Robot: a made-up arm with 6 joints. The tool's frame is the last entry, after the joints. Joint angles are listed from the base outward. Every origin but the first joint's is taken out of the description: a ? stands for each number. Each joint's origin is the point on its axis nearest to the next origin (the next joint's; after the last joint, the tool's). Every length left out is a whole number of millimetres.
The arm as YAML. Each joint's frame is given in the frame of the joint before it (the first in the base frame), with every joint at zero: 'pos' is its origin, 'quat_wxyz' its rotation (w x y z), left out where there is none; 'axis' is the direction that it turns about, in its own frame. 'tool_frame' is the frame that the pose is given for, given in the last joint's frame.
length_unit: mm
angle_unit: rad
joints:
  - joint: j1
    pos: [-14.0, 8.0, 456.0]
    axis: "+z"
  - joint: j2
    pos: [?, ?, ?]
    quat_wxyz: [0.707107, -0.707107, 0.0, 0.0]
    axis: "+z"
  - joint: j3
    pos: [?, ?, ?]
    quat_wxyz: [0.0, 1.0, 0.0, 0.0]
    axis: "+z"
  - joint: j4
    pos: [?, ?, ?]
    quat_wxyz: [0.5, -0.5, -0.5, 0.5]
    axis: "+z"
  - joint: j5
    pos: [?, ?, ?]
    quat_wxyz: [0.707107, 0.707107, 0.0, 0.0]
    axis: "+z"
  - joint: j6
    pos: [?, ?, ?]
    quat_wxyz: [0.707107, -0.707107, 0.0, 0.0]
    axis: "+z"
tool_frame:
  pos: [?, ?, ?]
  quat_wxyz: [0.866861, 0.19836, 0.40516, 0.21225]
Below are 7 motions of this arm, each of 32 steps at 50 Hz.
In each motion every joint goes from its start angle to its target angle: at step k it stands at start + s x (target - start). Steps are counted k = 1, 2, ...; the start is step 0. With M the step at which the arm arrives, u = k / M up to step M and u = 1 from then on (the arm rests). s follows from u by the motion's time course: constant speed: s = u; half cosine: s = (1 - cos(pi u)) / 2; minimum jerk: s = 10 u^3 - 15 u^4 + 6 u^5.
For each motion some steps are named. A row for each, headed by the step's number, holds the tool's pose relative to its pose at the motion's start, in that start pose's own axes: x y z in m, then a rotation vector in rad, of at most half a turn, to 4 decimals.
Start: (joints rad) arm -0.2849 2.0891 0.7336 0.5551 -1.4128 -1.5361
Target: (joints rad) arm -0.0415 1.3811 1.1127 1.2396 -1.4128 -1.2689
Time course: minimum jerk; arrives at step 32
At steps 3, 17, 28, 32:
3: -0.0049 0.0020 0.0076 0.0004 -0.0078 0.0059
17: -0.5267 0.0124 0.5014 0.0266 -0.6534 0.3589
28: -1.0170 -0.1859 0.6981 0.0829 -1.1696 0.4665
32: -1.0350 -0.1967 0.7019 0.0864 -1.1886 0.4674

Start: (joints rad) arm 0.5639 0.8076 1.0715 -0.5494 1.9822 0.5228
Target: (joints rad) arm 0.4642 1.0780 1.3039 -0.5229 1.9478 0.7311
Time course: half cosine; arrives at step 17
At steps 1, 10, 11, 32:
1: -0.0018 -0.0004 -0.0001 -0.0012 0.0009 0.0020
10: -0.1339 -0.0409 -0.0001 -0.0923 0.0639 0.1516
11: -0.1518 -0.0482 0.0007 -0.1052 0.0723 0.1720
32: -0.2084 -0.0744 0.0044 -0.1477 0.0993 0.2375

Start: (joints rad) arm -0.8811 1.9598 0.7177 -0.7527 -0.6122 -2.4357
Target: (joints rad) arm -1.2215 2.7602 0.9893 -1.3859 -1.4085 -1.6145
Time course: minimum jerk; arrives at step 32
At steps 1, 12, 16, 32:
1: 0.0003 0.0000 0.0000 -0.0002 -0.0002 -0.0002
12: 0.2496 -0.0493 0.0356 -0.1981 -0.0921 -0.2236
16: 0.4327 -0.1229 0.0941 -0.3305 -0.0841 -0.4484
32: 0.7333 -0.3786 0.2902 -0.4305 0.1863 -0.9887

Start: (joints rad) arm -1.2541 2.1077 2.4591 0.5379 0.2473 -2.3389
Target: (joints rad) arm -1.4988 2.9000 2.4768 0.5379 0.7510 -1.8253
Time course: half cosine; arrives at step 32
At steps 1, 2, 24, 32:
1: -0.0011 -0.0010 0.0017 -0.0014 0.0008 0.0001
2: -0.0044 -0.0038 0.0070 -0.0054 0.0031 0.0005
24: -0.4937 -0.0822 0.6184 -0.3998 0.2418 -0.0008
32: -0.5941 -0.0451 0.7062 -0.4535 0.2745 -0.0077

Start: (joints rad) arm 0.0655 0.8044 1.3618 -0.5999 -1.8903 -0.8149
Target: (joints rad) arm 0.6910 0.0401 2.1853 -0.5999 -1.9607 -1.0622
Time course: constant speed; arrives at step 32
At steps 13, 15, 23, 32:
13: -0.4697 0.3782 -0.2367 -0.2097 -0.0460 0.5572
15: -0.5599 0.4004 -0.2676 -0.2265 -0.0510 0.6487
23: -0.9312 0.3848 -0.3522 -0.2499 -0.0670 1.0233
32: -1.2999 0.1818 -0.3564 -0.1889 -0.0811 1.4510

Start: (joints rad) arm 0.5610 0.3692 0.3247 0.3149 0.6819 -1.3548
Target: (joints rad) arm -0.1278 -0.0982 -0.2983 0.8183 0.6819 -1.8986
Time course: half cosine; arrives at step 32
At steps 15, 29, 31, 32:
15: 0.0268 0.0909 0.2601 -0.1859 0.0343 -0.1043
29: -0.0081 0.2741 0.4583 -0.4131 0.0151 -0.2863
31: -0.0105 0.2814 0.4631 -0.4215 0.0128 -0.2939
32: -0.0109 0.2823 0.4637 -0.4226 0.0125 -0.2948

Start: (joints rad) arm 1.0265 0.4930 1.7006 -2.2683 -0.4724 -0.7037
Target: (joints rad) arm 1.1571 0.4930 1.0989 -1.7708 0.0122 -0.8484
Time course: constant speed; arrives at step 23
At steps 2, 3, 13, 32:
2: 0.0020 -0.0071 0.0382 -0.0423 -0.0764 0.0188
3: 0.0021 -0.0106 0.0573 -0.0639 -0.1137 0.0282
13: -0.0278 -0.0409 0.2433 -0.2979 -0.4531 0.1204
32: -0.1075 -0.0593 0.4104 -0.5646 -0.7137 0.2100

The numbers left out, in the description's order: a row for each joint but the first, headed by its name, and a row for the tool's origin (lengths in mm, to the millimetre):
j2: -27.0 12.0 0.0
j3: -25.0 -632.0 0.0
j4: 688.0 26.0 0.0
j5: 1.0 -191.0 0.0
j6: 26.0 13.0 0.0
tool: -29.0 7.0 0.0

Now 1 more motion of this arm.
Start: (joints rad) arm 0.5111 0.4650 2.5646 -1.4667 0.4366 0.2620
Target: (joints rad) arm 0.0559 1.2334 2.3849 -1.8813 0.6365 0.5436
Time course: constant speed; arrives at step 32
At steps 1, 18, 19, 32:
1: -0.0287 -0.0137 0.0122 -0.0214 0.0243 -0.0088
18: -0.4024 -0.2405 0.3887 -0.4679 0.4012 -0.1183
19: -0.4162 -0.2520 0.4191 -0.4986 0.4207 -0.1225
32: -0.5007 -0.3600 0.8622 -0.9370 0.6350 -0.1582

